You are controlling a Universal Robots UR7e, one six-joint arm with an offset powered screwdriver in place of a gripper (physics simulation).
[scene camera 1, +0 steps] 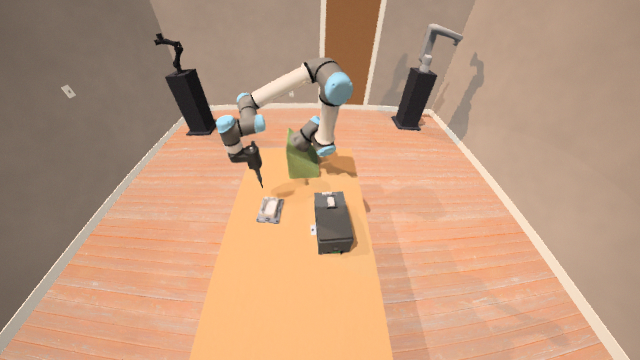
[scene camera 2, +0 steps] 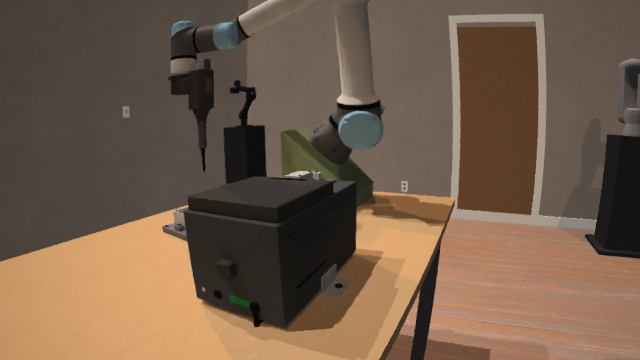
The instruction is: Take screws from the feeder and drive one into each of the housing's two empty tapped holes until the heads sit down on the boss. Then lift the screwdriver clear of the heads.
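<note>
My screwdriver points down, its bit tip in the air above and behind the housing in the scene camera 1 view. Whether a screw sits on the tip is too small to tell. The housing is a pale block on a grey base plate, left of the feeder. Its tapped holes and any screw heads are too small to make out, and in the scene camera 2 view the feeder hides most of it. The feeder is a dark box with a small pale part at its far end.
The feeder and housing stand on a long wooden table. A green wedge-shaped mount stands behind them, under the arm's base. Two black pedestals with small arms stand on the floor beyond.
</note>
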